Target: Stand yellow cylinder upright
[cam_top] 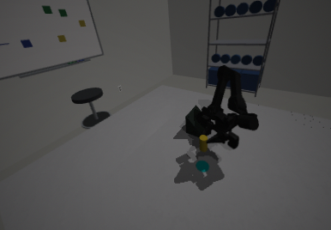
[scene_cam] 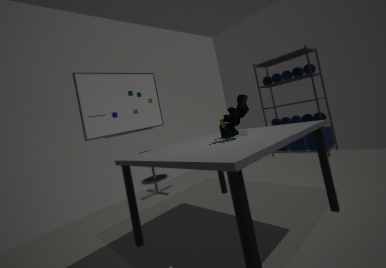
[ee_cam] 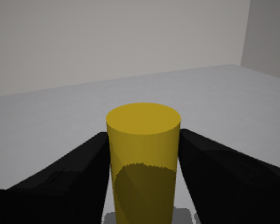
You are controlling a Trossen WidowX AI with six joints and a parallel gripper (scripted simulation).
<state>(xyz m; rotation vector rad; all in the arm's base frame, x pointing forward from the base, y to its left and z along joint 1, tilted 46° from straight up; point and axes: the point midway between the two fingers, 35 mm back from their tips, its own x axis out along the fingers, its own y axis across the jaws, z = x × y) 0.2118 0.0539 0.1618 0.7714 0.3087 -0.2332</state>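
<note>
My gripper tip is now 16 cm above the cyan circle. From my gripper tip the other things lie so: yellow tall cylinder: 2 cm below.
</note>
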